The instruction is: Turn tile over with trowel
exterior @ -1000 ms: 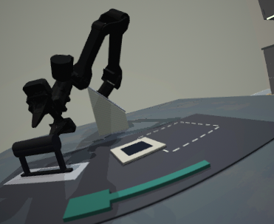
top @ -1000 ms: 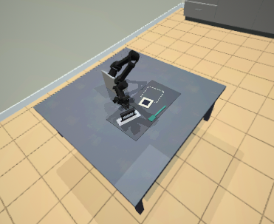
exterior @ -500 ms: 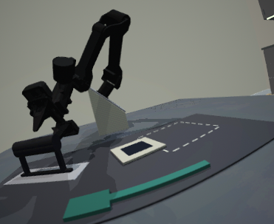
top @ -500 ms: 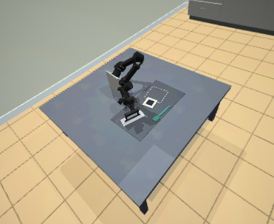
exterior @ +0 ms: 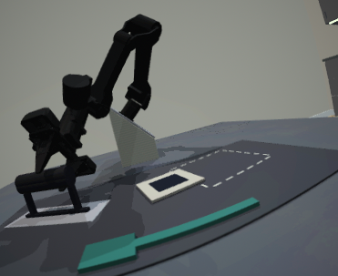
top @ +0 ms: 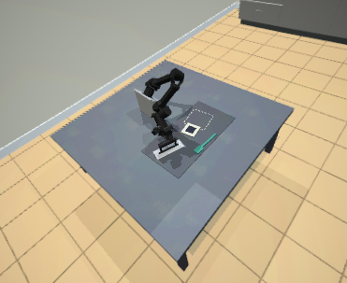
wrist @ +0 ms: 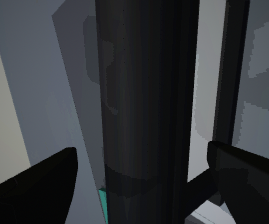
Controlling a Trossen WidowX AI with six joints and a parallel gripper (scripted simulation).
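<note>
Right now my gripper tip is 3 cm above the black handled tool and 1 cm past it. Round my gripper tip: dark mat 18 cm to the left, 9 cm below, 1 cm ahead; then teal trowel 16 cm to the left, 15 cm ahead, 6 cm below; then white tile 21 cm to the left, 6 cm below, 1 cm behind.
</note>
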